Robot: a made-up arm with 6 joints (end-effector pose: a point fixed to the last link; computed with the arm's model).
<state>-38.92 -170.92 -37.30 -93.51 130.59 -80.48</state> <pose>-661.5 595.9 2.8 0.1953 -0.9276 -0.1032 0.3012</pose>
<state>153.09 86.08 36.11 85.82 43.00 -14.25</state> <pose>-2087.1 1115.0 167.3 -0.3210 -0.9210 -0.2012 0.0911</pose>
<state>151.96 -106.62 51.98 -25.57 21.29 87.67</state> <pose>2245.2 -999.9 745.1 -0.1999 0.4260 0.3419 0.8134</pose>
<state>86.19 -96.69 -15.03 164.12 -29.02 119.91</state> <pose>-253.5 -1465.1 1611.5 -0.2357 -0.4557 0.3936 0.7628</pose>
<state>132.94 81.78 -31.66 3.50 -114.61 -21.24</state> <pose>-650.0 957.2 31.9 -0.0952 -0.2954 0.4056 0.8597</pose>
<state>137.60 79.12 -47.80 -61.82 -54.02 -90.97</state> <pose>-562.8 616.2 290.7 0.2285 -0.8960 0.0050 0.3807</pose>
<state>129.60 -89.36 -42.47 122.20 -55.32 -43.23</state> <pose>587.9 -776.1 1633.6 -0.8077 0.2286 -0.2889 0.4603</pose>
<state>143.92 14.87 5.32 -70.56 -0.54 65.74</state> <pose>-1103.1 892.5 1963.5 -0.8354 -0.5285 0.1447 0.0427</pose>
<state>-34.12 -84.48 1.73 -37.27 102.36 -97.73</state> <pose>-1260.6 732.6 1898.7 -0.3469 -0.7256 -0.4082 0.4318</pose>
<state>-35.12 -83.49 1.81 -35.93 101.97 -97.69</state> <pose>-1236.5 742.8 1923.4 -0.3640 -0.7123 -0.4162 0.4324</pose>
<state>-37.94 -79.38 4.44 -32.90 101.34 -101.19</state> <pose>-1174.2 774.8 2031.5 -0.4204 -0.6931 -0.4147 0.4134</pose>
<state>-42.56 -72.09 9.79 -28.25 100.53 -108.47</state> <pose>-1061.0 809.4 2220.9 -0.5135 -0.6617 -0.3957 0.3768</pose>
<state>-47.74 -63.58 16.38 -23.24 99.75 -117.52</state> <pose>-916.9 812.5 2432.6 -0.6135 -0.6174 -0.3582 0.3379</pose>
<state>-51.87 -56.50 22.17 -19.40 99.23 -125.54</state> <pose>-793.2 783.8 2598.0 -0.6885 -0.5754 -0.3152 0.3090</pose>
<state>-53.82 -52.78 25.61 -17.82 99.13 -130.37</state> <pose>-732.6 759.0 2681.2 -0.7237 -0.5565 -0.2848 0.2923</pose>
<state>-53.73 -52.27 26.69 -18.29 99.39 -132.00</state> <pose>-733.2 757.9 2694.7 -0.7264 -0.5639 -0.2721 0.2834</pose>
